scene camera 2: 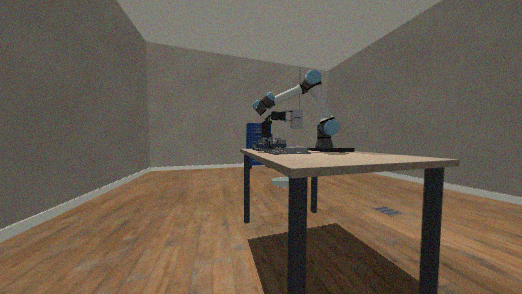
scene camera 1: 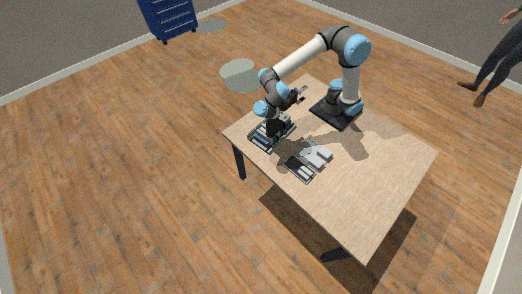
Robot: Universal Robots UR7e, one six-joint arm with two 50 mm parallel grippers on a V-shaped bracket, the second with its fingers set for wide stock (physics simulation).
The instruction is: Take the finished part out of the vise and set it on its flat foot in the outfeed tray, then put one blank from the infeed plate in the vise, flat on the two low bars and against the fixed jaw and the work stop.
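Frame: origin at the arm's base, x ahead, y left, z up, level; metres.
Seen in the pictures: end effector, tool point: [scene camera 2: 266, 142] [scene camera 1: 274, 140]; arm's base, origin of the base link: [scene camera 2: 324, 148] [scene camera 1: 331, 108].
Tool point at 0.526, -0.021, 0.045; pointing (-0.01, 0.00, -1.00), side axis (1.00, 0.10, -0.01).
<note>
Pixels of each thing's top centre, then the offset from my tool point to it, as dx, dy, dz. "spot": a spot on its surface instead. Level surfaces: height alone.
- vise, middle of its top: [scene camera 1: 272, 123] [scene camera 2: 270, 139] -0.059, -0.091, +0.032
- outfeed tray, surface spot: [scene camera 1: 285, 164] spot: +0.037, +0.151, -0.062
- light grey infeed plate, middle of its top: [scene camera 1: 313, 153] -0.152, +0.205, -0.059
- table, its level: dz -0.067
The vise [scene camera 1: 261, 139] [scene camera 2: 278, 143] stands at the table's left end in a dark-edged frame; its blue body and pale bars show in scene camera 1. My downward gripper [scene camera 1: 273, 136] [scene camera 2: 266, 140] is low over the vise, its fingertips hidden among the vise parts, so its opening and any held part cannot be told. The second gripper [scene camera 1: 303, 94] on the bracket points sideways, with its fingers apart and empty. The outfeed tray [scene camera 1: 285, 164] is dark and holds two pale parts [scene camera 1: 305, 173] at one end. Beside it is the light grey infeed plate [scene camera 1: 309, 153] with pale blanks [scene camera 1: 324, 152].
The robot's black base plate [scene camera 1: 322, 114] [scene camera 2: 345, 149] is on the table [scene camera 1: 380, 185] [scene camera 2: 370, 161] behind the plate and tray. A blue cabinet [scene camera 1: 172, 19] [scene camera 2: 254, 131] stands on the floor beyond. A person's legs [scene camera 1: 502, 62] show at the right edge.
</note>
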